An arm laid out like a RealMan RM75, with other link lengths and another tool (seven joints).
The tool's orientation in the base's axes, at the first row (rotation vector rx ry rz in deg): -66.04, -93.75, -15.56
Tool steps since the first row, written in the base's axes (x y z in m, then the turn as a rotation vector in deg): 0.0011, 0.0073, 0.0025, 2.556, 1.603, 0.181; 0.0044, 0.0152, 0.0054, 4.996, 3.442, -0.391; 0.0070, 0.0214, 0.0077, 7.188, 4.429, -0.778; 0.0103, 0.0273, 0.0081, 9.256, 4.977, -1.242; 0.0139, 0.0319, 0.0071, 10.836, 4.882, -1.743; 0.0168, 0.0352, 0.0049, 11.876, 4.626, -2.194
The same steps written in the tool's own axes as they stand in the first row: 0.0061, 0.0037, 0.0032, 1.105, 2.752, -0.584; 0.0129, 0.0092, 0.0053, 1.701, 5.803, -0.630; 0.0183, 0.0136, 0.0069, 1.983, 8.160, -1.169; 0.0219, 0.0190, 0.0086, 1.959, 10.226, -1.894; 0.0237, 0.0245, 0.0099, 1.538, 11.596, -2.732; 0.0237, 0.0293, 0.0112, 1.055, 12.443, -3.364
